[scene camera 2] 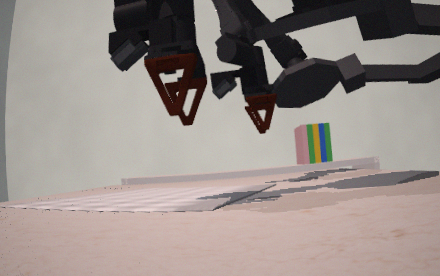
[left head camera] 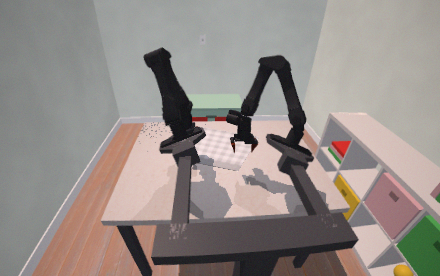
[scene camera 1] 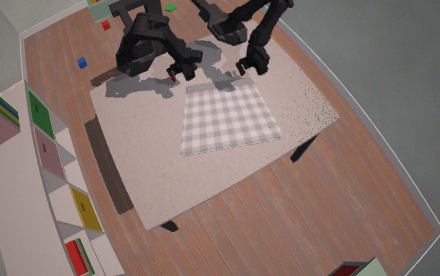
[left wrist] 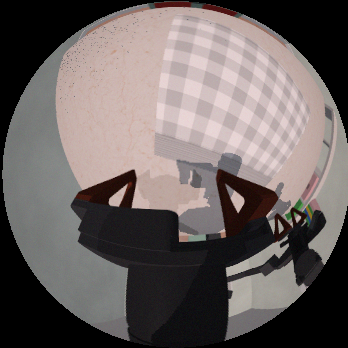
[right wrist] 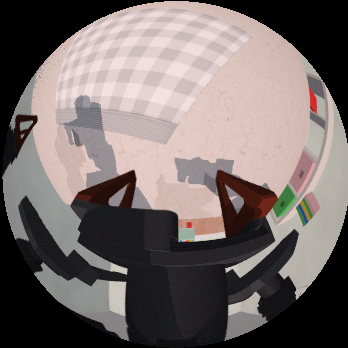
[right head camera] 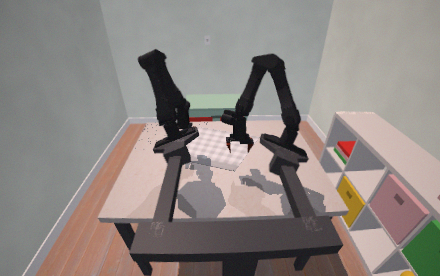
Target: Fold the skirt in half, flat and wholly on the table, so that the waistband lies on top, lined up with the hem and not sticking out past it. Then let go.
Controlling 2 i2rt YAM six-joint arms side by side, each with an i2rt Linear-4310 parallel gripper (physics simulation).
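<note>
The grey-and-white checked skirt (left head camera: 217, 156) (right head camera: 212, 150) (scene camera 1: 225, 117) (scene camera 2: 130, 199) (left wrist: 220, 85) (right wrist: 140, 65) lies flat and spread out on the table. Its ribbed grey waistband (scene camera 1: 200, 89) (left wrist: 200, 152) (right wrist: 145, 130) faces the arm bases; the wider hem is at the opposite side. My left gripper (scene camera 1: 242, 71) (scene camera 2: 182, 119) (left wrist: 175, 173) is open and empty, above the table near one waistband end. My right gripper (left head camera: 244, 150) (scene camera 1: 173, 76) (scene camera 2: 263, 131) (right wrist: 175, 174) is open and empty, above the table near the other end. The left fingers are hidden in both head views.
The table (left head camera: 130, 200) (scene camera 1: 145, 175) carries arm shadows, some across the waistband. A white cube shelf (left head camera: 350, 120) stands along the right in the head views. A green cabinet (left head camera: 215, 101) is behind the table. Blue (scene camera 1: 82, 63) and red (scene camera 1: 105, 25) blocks lie on the floor.
</note>
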